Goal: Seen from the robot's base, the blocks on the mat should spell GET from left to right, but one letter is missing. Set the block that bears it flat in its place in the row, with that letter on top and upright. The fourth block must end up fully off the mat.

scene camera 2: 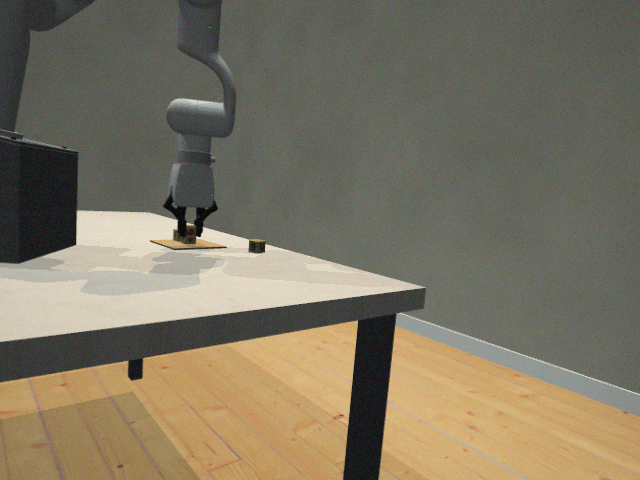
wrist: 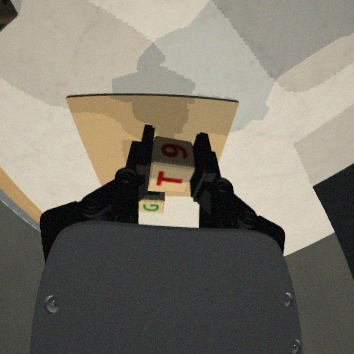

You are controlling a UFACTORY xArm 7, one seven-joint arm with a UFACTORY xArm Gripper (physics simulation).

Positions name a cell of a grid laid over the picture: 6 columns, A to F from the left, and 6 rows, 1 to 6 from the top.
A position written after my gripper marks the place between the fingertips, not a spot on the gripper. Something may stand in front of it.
My gripper shows in scene camera 2 (B3) and in the wrist view (C3).
